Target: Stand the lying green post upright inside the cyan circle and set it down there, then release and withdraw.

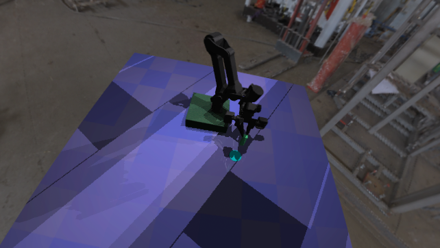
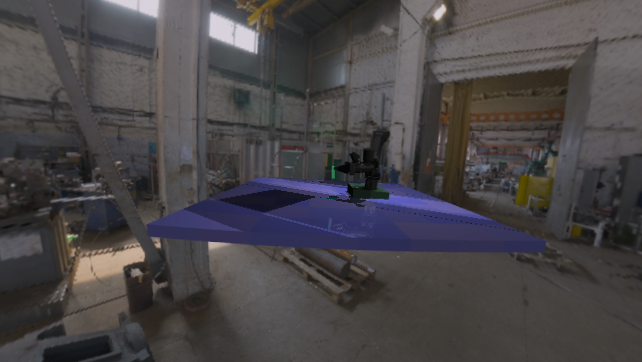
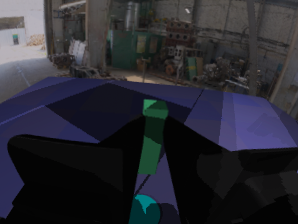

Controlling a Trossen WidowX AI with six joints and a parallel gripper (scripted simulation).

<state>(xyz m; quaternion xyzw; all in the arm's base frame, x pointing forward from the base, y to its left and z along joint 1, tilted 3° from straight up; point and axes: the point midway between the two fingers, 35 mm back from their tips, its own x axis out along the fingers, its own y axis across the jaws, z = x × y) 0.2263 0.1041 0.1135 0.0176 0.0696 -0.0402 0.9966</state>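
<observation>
Right now the cyan circle is 160 mm below my gripper tip. Round my gripper tip: green post 20 mm below.
</observation>
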